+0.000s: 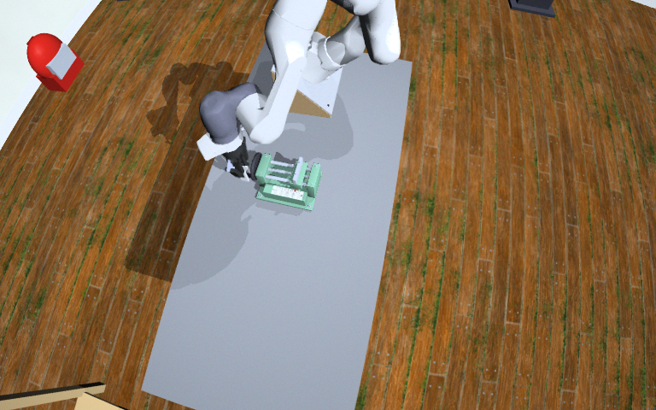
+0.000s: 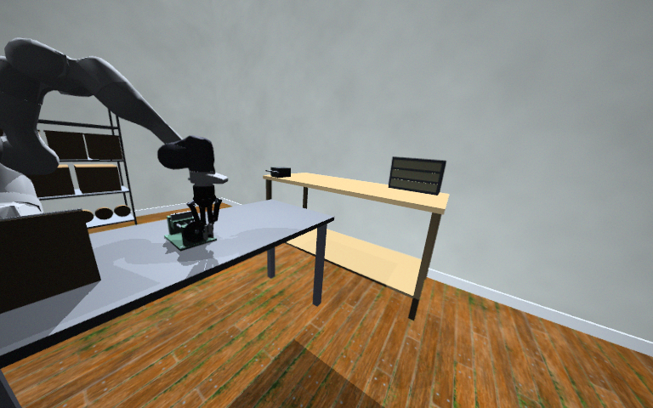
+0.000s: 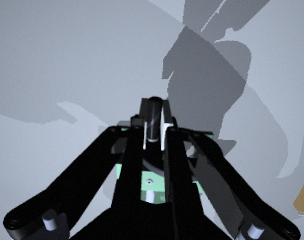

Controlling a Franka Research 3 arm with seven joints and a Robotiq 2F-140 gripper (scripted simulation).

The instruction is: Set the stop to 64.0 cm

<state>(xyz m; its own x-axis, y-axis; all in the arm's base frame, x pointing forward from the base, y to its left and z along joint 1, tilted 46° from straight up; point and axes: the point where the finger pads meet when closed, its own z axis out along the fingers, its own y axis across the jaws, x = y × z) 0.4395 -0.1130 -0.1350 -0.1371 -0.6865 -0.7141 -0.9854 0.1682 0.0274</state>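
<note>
Now: hand 2 cm to the right of the dark handwheel, 1 cm past it and 1 cm above it. The rest, counted from my hand: stop carriage (18 cm to the left, 1 cm ahead, 1 cm above).
</note>
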